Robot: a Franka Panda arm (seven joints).
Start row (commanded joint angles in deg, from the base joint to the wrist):
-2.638 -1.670 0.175 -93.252 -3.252 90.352 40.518
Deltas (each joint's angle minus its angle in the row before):
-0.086 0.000 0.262 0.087 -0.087 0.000 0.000
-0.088 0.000 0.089 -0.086 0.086 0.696 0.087
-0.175 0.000 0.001 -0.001 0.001 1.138 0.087
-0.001 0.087 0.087 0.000 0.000 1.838 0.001
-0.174 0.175 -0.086 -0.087 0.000 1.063 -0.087
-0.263 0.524 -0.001 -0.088 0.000 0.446 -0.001
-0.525 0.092 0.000 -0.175 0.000 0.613 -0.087
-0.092 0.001 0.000 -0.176 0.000 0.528 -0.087
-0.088 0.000 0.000 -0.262 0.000 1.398 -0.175
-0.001 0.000 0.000 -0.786 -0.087 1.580 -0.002
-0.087 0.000 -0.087 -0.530 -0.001 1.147 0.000
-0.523 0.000 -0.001 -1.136 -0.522 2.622 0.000
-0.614 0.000 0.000 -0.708 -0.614 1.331 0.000
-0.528 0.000 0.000 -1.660 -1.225 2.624 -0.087
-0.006 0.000 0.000 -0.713 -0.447 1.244 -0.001
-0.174 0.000 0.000 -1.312 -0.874 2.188 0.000
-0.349 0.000 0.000 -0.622 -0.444 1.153 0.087
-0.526 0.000 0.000 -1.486 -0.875 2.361 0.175
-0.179 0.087 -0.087 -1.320 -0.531 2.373 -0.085
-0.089 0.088 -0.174 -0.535 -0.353 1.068 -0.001
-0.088 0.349 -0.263 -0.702 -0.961 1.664 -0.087
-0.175 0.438 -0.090 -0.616 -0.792 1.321 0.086
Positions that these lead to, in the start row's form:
-2.724 -1.670 0.437 -93.165 -3.339 90.352 40.518
-2.812 -1.670 0.526 -93.251 -3.253 91.048 40.605
-2.987 -1.670 0.527 -93.252 -3.252 92.186 40.692
-2.988 -1.583 0.614 -93.252 -3.252 94.024 40.693
-3.162 -1.408 0.528 -93.339 -3.252 95.087 40.606
-3.425 -0.884 0.527 -93.427 -3.252 95.533 40.605
-3.950 -0.792 0.527 -93.602 -3.252 96.146 40.518
-4.042 -0.791 0.527 -93.778 -3.252 96.674 40.431
-4.130 -0.791 0.527 -94.040 -3.252 98.072 40.256
-4.131 -0.791 0.527 -94.826 -3.339 99.652 40.254
-4.218 -0.791 0.440 -95.356 -3.340 100.799 40.254
-4.741 -0.791 0.439 -96.492 -3.862 103.421 40.254
-5.355 -0.791 0.439 -97.200 -4.476 104.752 40.254
-5.883 -0.791 0.439 -98.860 -5.701 107.376 40.167
-5.889 -0.791 0.439 -99.573 -6.148 108.620 40.166
-6.063 -0.791 0.439 -100.885 -7.022 110.808 40.166
-6.412 -0.791 0.439 -101.507 -7.466 111.961 40.253
-6.938 -0.791 0.439 -102.993 -8.341 114.322 40.428
-7.117 -0.704 0.352 -104.313 -8.872 116.695 40.343
-7.206 -0.616 0.178 -104.848 -9.225 117.763 40.342
-7.294 -0.267 -0.085 -105.550 -10.186 119.427 40.255
-7.469 0.171 -0.175 -106.166 -10.978 120.748 40.341

